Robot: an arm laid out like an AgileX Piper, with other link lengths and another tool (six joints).
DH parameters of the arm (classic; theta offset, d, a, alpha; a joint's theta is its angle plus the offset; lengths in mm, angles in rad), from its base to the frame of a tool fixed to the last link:
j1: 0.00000 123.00 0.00 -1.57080
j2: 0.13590 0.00 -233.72 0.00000
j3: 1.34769 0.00 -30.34 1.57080
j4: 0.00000 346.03 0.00 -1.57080
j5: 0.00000 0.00 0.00 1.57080
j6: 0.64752 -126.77 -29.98 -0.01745
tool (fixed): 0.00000 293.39 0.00 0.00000
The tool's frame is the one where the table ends.
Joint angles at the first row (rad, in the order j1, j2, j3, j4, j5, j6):
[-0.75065, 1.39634, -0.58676, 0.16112, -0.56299, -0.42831]
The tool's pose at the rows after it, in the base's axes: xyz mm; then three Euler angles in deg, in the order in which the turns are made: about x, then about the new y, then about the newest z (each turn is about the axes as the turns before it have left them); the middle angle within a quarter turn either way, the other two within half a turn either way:
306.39, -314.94, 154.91, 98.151, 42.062, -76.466
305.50, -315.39, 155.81, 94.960, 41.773, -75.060
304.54, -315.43, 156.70, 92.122, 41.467, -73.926
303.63, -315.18, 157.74, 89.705, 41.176, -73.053
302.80, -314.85, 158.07, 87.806, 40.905, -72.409
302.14, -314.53, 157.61, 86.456, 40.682, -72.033
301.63, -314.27, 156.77, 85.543, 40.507, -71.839
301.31, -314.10, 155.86, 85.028, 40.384, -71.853
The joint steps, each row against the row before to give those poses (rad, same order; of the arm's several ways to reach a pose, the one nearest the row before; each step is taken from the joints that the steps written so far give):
[-0.00001, 0.02574, 0.00001, 0.00109, -0.07980, -0.00852]
[0.00001, 0.02249, -0.00003, 0.00075, -0.06399, -0.01026]
[-0.00002, 0.01975, 0.00003, 0.00026, -0.05706, -0.01050]
[0.00001, 0.01591, -0.00001, 0.00002, -0.04794, -0.01024]
[0.00002, 0.01434, 0.00000, 0.00005, -0.03972, -0.00839]
[0.00001, 0.01281, -0.00001, 0.00000, -0.03100, -0.00694]
[0.00000, 0.01064, 0.00001, 0.00013, -0.02304, -0.00549]
[-0.00004, 0.00767, -0.00001, 0.00030, -0.01476, -0.00514]

